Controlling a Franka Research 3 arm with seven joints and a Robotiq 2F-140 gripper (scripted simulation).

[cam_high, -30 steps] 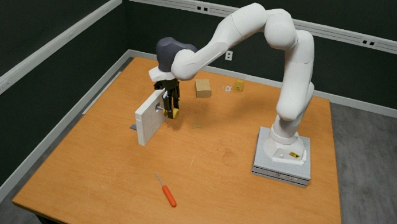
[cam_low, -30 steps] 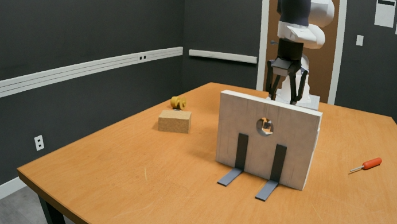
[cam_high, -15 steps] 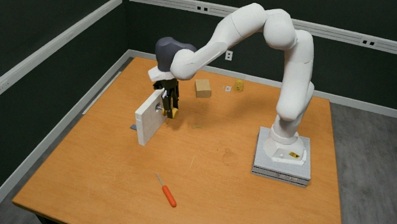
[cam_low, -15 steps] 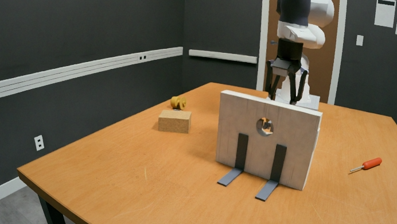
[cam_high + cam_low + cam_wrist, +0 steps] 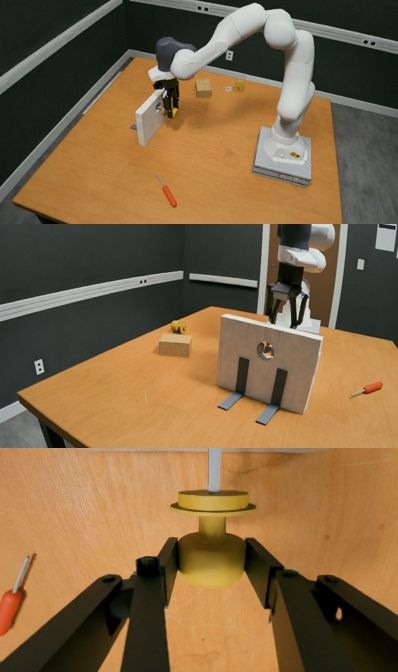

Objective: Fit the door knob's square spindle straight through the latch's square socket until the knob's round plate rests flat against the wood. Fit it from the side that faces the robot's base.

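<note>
Right now my hand is 10 cm short of the white wood panel, 1 cm to the left of it and 5 cm above it. From my hand the other things lie so: cork block 5 cm behind, 42 cm to the right, 15 cm below; then orange-handled screwdriver 10 cm behind, 34 cm to the left, 17 cm below.
</note>
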